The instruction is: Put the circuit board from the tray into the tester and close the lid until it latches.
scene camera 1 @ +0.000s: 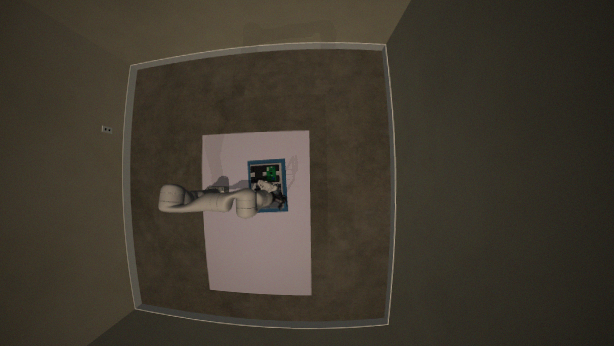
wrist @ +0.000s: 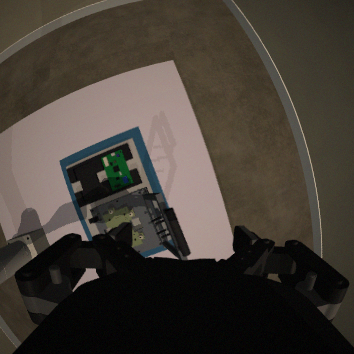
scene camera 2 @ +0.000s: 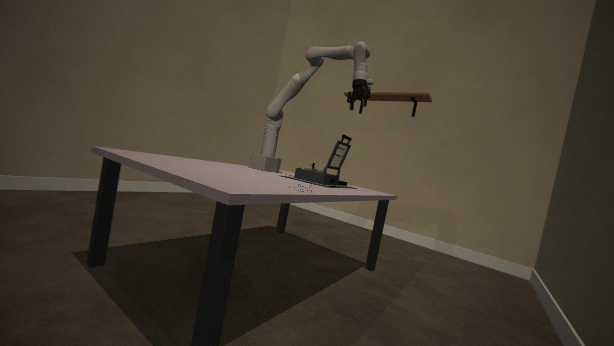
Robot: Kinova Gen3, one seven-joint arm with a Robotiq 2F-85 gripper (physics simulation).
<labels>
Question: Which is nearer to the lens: the tester lid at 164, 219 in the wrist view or the green circuit board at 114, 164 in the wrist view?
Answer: The tester lid.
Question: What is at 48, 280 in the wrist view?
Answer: My gripper.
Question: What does my gripper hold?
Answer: Nothing.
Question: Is my gripper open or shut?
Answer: Open.
</labels>
